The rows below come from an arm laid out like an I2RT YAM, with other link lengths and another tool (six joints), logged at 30 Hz.
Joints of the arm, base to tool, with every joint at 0 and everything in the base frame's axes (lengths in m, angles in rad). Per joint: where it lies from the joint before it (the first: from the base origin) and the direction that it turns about. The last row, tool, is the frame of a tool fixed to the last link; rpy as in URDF.
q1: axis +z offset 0 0 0.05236
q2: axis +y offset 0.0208 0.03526 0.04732
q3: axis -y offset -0.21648 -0.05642 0
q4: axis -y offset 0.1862 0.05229 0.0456
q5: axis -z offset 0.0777 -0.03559 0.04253
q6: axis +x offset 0.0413 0 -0.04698
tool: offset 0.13 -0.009 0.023 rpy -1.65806 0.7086 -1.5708
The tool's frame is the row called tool.
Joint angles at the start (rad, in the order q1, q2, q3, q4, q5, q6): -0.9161, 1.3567, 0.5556, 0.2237, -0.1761, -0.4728
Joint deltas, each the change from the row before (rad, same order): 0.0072, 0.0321, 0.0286, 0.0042, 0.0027, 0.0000; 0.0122, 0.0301, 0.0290, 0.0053, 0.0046, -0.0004; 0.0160, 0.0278, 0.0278, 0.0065, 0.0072, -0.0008; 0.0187, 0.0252, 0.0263, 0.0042, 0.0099, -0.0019; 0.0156, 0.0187, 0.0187, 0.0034, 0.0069, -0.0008; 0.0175, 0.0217, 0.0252, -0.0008, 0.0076, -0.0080; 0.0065, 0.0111, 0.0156, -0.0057, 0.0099, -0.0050; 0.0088, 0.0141, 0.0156, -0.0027, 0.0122, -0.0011
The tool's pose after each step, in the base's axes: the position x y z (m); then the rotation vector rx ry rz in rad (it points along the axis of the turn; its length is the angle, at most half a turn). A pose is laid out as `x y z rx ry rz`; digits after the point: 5 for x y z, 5 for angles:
0.24345 -0.26768 0.09277 -0.64120 2.33368 -0.96644
0.25042 -0.27058 0.09451 -0.65243 2.32698 -0.96892
0.25818 -0.27261 0.09664 -0.66663 2.31805 -0.97413
0.26615 -0.27364 0.09843 -0.68360 2.31028 -0.97944
0.27257 -0.27364 0.09944 -0.69753 2.30355 -0.98141
0.28022 -0.27361 0.10081 -0.72163 2.29617 -0.98596
0.28283 -0.27498 0.10127 -0.72959 2.30001 -0.99186
0.28602 -0.27628 0.10122 -0.73426 2.30437 -0.99659

